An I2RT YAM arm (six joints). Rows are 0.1 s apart.
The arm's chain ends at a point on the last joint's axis. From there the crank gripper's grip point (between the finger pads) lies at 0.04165 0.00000 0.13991 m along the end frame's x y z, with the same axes.
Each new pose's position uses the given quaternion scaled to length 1; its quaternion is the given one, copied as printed.
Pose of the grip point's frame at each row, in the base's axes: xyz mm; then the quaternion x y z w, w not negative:
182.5 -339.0 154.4 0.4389 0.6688 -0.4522 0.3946
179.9 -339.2 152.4 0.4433 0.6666 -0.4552 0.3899
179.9 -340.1 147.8 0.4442 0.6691 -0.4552 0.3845
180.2 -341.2 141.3 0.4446 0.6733 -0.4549 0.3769
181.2 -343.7 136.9 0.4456 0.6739 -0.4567 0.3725
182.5 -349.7 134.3 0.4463 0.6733 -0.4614 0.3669
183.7 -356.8 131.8 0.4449 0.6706 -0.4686 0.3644
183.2 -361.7 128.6 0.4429 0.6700 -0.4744 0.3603
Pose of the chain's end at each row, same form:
176.8 -215.5 232.0 0.4389 0.6688 -0.4522 0.3946
176.3 -215.8 230.3 0.4433 0.6666 -0.4552 0.3899
177.4 -217.3 226.6 0.4442 0.6691 -0.4552 0.3845
179.1 -219.3 221.5 0.4446 0.6733 -0.4549 0.3769
181.5 -222.0 217.5 0.4456 0.6739 -0.4567 0.3725
184.8 -227.9 214.7 0.4463 0.6733 -0.4614 0.3669
187.8 -234.1 210.8 0.4449 0.6706 -0.4686 0.3644
188.9 -238.6 206.8 0.4429 0.6700 -0.4744 0.3603

